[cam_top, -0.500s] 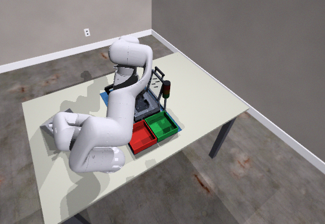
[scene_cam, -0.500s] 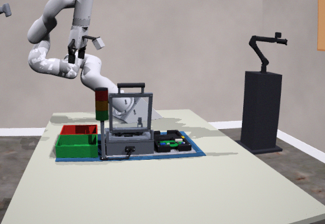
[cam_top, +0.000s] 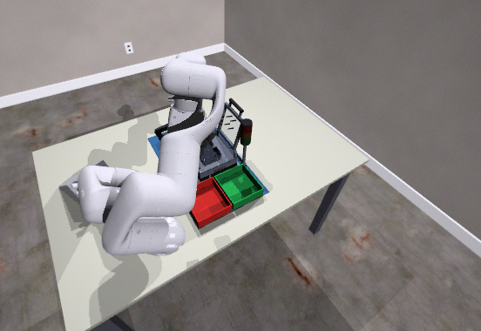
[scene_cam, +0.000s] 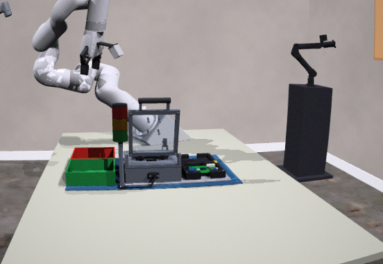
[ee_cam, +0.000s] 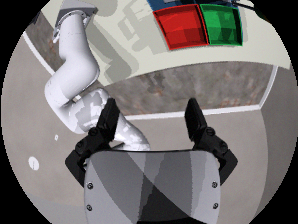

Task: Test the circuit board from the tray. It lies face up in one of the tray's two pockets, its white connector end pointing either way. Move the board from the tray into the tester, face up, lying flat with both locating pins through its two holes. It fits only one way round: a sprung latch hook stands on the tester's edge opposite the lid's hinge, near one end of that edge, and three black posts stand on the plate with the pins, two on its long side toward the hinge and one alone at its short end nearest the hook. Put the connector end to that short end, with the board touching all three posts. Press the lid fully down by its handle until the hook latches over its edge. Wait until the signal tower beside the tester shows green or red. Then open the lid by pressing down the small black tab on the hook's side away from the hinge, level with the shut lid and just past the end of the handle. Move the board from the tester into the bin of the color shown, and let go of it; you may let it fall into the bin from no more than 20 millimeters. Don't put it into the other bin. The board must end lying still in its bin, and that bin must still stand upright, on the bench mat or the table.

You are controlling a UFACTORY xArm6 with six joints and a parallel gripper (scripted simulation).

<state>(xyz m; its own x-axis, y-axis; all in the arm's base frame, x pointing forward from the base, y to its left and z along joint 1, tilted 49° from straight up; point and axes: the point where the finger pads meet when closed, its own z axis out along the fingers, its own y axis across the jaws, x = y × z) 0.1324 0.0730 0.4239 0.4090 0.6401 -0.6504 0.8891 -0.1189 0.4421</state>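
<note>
Now: hand 38 cm to the right of the green circuit board, 32 cm above it and 20 cm short of it. The rest, counted from my hand: red bin (33 cm below, 6 cm ahead, 1 cm to the left); then tester plate (27 cm below, 22 cm to the left, 17 cm ahead); then green bin (33 cm below, 21 cm ahead, 1 cm to the left).
</note>
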